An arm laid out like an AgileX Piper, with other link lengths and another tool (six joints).
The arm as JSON. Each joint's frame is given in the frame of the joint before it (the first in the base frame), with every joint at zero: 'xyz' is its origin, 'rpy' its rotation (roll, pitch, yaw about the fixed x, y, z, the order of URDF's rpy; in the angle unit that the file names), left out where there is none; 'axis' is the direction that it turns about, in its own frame. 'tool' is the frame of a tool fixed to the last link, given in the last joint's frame.
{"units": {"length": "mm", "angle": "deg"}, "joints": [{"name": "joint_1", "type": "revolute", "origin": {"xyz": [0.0, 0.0, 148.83]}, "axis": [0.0, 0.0, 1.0]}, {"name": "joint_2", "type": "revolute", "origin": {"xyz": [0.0, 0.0, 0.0], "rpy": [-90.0, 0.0, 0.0]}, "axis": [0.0, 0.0, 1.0]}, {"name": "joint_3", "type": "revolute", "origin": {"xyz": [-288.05, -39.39, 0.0]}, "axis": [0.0, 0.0, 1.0]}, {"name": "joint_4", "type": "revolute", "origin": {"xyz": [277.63, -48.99, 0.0], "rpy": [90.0, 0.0, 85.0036]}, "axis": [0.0, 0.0, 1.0]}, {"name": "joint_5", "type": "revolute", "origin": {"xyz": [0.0, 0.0, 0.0], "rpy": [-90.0, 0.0, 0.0]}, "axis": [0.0, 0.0, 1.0]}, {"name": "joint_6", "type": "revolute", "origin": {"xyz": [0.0, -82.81, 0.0], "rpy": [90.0, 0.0, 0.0]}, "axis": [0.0, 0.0, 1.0]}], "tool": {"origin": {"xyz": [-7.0, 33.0, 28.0], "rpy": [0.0, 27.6, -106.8]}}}
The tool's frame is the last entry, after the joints.
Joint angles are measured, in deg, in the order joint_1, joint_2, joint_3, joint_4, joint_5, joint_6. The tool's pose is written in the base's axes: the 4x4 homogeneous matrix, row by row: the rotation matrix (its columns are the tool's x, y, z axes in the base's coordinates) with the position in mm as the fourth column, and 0 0 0 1 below. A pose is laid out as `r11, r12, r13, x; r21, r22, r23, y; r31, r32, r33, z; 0, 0, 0, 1`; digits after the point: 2 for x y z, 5 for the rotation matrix.
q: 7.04, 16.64, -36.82, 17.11, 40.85, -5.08
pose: -0.12541, -0.19729, 0.97229, 74.23; -0.97132, -0.17516, -0.16083, 62.00; 0.20203, -0.96457, -0.16966, 396.47; 0, 0, 0, 1
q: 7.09, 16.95, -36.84, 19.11, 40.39, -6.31
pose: -0.10842, -0.18896, 0.97598, 74.45; -0.97603, -0.16612, -0.14059, 64.07; 0.18870, -0.96783, -0.16642, 398.03; 0, 0, 0, 1
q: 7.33, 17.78, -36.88, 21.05, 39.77, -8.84
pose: -0.08528, -0.17758, 0.98040, 76.52; -0.97681, -0.17907, -0.11740, 66.70; 0.19641, -0.96768, -0.15819, 398.55; 0, 0, 0, 1
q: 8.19, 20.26, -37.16, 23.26, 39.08, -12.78
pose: -0.04248, -0.17598, 0.98348, 84.12; -0.97348, -0.21417, -0.08037, 71.43; 0.22478, -0.96081, -0.16221, 397.58; 0, 0, 0, 1
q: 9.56, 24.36, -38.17, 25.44, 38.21, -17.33
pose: 0.01137, -0.17687, 0.98417, 96.74; -0.96488, -0.26026, -0.03563, 77.99; 0.26244, -0.94920, -0.17361, 397.76; 0, 0, 0, 1
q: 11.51, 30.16, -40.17, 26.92, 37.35, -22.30
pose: 0.07514, -0.17713, 0.98132, 114.88; -0.94565, -0.32491, 0.01376, 86.87; 0.31640, -0.92901, -0.19191, 398.45; 0, 0, 0, 1
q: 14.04, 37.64, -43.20, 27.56, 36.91, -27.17
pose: 0.15383, -0.17973, 0.97162, 138.61; -0.91170, -0.40495, 0.06944, 99.52; 0.38097, -0.89650, -0.22615, 397.50; 0, 0, 0, 1
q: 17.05, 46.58, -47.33, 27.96, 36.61, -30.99
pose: 0.24203, -0.18461, 0.95255, 167.58; -0.86974, -0.47644, 0.12865, 117.59; 0.43008, -0.85961, -0.27587, 395.04; 0, 0, 0, 1
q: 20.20, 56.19, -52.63, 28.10, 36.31, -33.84
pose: 0.32509, -0.18077, 0.92825, 199.36; -0.82346, -0.53676, 0.18386, 140.79; 0.46501, -0.82414, -0.32335, 391.74; 0, 0, 0, 1
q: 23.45, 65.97, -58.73, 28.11, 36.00, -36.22
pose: 0.40118, -0.16390, 0.90122, 231.44; -0.77252, -0.58921, 0.23673, 169.17; 0.49221, -0.79118, -0.36300, 385.57; 0, 0, 0, 1
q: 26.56, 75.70, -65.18, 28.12, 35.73, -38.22
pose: 0.46895, -0.14161, 0.87180, 262.26; -0.71968, -0.63346, 0.28423, 201.41; 0.51200, -0.76070, -0.39898, 374.10; 0, 0, 0, 1
